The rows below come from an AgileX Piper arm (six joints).
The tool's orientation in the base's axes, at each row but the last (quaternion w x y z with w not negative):
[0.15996 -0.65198 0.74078 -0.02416]
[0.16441 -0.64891 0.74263 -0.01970]
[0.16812 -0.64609 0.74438 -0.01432]
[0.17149 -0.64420 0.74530 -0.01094]
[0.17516 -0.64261 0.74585 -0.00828]
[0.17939 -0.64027 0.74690 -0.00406]
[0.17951 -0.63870 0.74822 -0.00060]
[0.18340 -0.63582 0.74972 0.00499]
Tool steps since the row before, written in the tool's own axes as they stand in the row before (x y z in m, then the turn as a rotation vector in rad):
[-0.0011 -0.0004 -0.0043 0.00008 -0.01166 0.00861]
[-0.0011 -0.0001 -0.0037 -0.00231 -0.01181 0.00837]
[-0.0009 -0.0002 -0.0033 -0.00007 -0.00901 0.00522]
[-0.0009 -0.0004 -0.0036 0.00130 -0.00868 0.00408]
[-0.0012 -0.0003 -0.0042 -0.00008 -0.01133 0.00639]
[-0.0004 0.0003 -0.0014 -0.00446 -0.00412 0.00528]
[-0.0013 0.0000 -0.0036 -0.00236 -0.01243 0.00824]
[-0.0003 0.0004 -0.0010 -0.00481 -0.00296 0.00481]
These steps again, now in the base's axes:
[-0.0007 0.0003 0.0044 0.01348 -0.00032 -0.00533]
[-0.0008 0.0004 0.0038 0.01380 0.00193 -0.00454]
[-0.0006 0.0002 0.0034 0.01003 -0.00039 -0.00276]
[-0.0005 0.0001 0.0037 0.00926 -0.00189 -0.00209]
[-0.0007 0.0002 0.0043 0.01257 -0.00053 -0.00329]
[-0.0006 0.0001 0.0013 0.00589 0.00471 -0.00280]
[-0.0008 0.0004 0.0037 0.01438 0.00185 -0.00422]
[-0.0006 0.0001 0.0009 0.00472 0.00517 -0.00246]

